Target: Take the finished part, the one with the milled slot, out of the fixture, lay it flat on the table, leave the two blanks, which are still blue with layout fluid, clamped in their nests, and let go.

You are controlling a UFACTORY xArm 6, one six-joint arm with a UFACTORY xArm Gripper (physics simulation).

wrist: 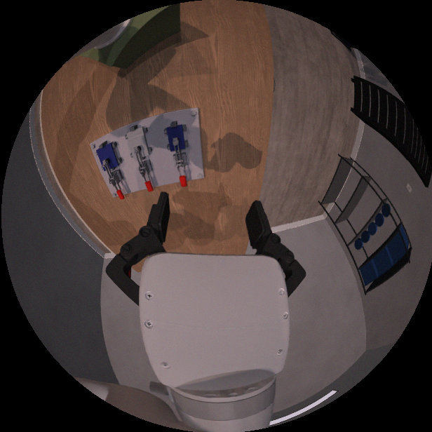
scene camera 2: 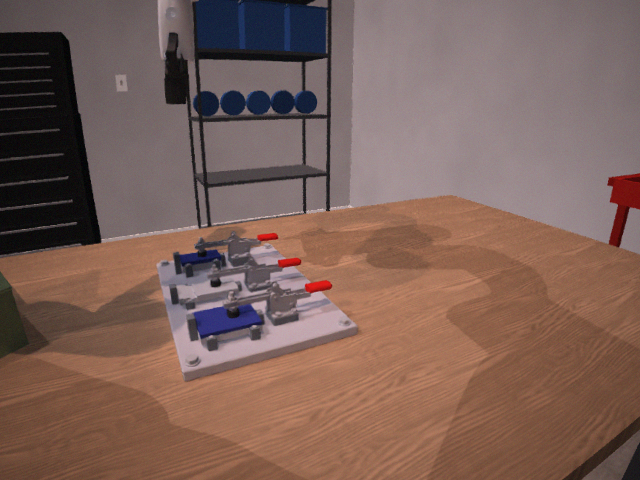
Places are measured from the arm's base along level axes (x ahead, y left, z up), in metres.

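Pixels of known places: gripper, fingertip midpoint: (scene camera 2: 178,100).
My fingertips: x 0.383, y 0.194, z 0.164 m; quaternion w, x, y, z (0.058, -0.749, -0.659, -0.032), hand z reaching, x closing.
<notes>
For each thing: its top centre in the pictures, then the offset to it from my fingertips. "*": a spot on its surface instead. Level surfaces: height alone.
- finished part at its top centre: (scene camera 2: 206,286) 0.007 m ahead, 0.159 m right, 0.279 m down
- fixture plate at a spot on its surface: (scene camera 2: 279,342) * 0.079 m ahead, 0.320 m right, 0.295 m down
- middle clamp's red handle at a spot on its surface: (scene camera 2: 289,262) * 0.145 m ahead, 0.155 m right, 0.261 m down
- wooden table at its surface level: 0.310 m down
The finished part (scene camera 2: 204,293) (wrist: 136,136), pale grey, lies in the middle nest of the fixture plate (scene camera 2: 279,342) (wrist: 195,150), with a toggle clamp's black tip over it. Its slot cannot be made out. One blue blank (scene camera 2: 224,321) (wrist: 105,152) sits in the near nest in the scene view, another blue blank (scene camera 2: 199,257) (wrist: 175,133) in the far nest, each under a clamp. The middle clamp's red handle (scene camera 2: 289,262) (wrist: 149,186) points away from the nests, as do the outer two. My gripper (scene camera 2: 176,99) (wrist: 210,205) is open and empty, high above and away from the fixture.
A green box (scene camera 2: 10,315) (wrist: 150,37) stands on the wooden table (scene camera 2: 413,361) (wrist: 235,65), beyond the nest side of the fixture. A shelf rack (scene camera 2: 328,155) and a black drawer cabinet (scene camera 2: 31,118) stand behind the table. A red stand (scene camera 2: 626,193) is at the right.
</notes>
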